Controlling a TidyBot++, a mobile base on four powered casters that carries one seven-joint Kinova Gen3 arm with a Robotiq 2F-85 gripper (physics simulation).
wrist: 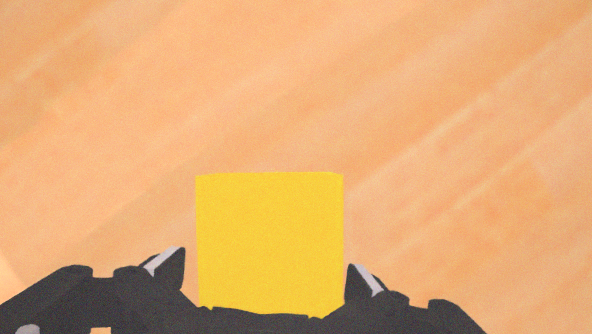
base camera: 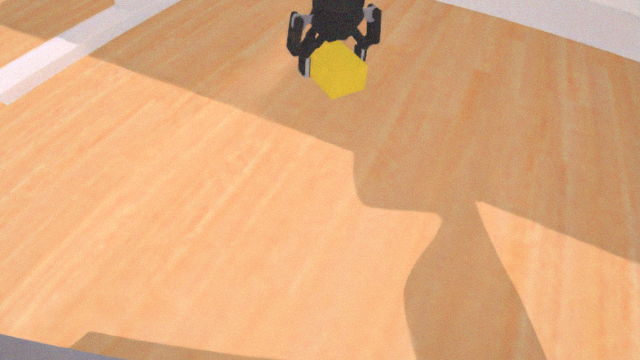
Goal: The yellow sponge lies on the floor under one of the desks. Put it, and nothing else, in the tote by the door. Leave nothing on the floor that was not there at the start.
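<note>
The yellow sponge lies on the wooden floor, at the upper middle in the base camera view and at the bottom middle in the wrist view. My gripper is open and points down over the sponge. One finger stands on each side of the sponge, and in the wrist view a narrow gap shows on both sides. The sponge's near end is hidden behind the gripper body in the wrist view. The tote and the door do not show in either view.
A white bar lies along the floor at the upper left of the base camera view. A pale wall or baseboard runs along the upper right. Shadows cross the wooden floor. A grey edge shows at the bottom left.
</note>
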